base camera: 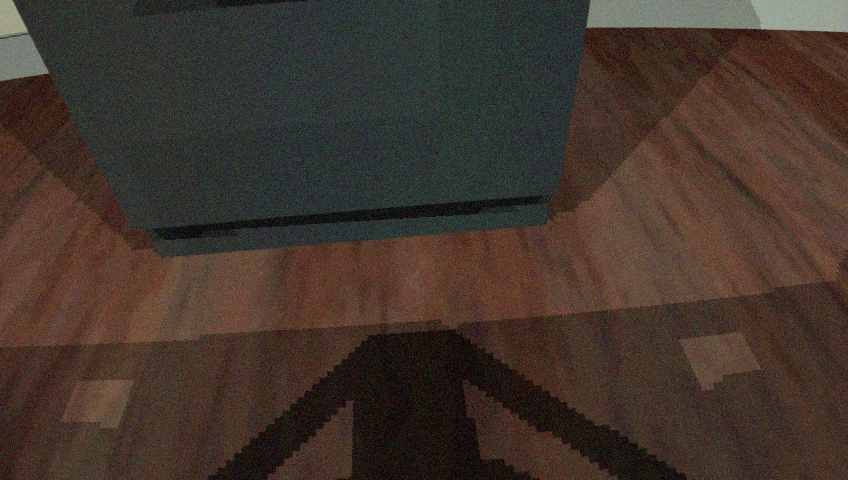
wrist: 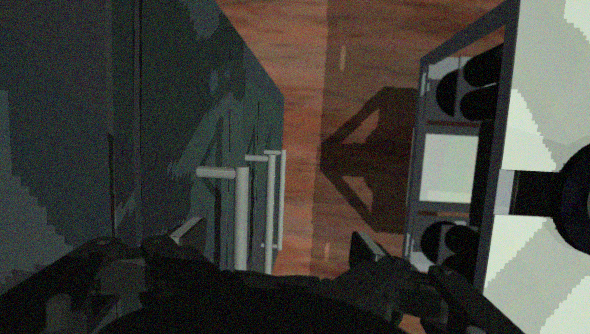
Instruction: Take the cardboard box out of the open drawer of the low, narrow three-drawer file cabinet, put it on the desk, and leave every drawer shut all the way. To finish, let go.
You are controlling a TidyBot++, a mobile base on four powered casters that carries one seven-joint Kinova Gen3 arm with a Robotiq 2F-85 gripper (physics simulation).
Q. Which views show the gripper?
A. The wrist view only.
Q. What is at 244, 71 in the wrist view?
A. A drawer.
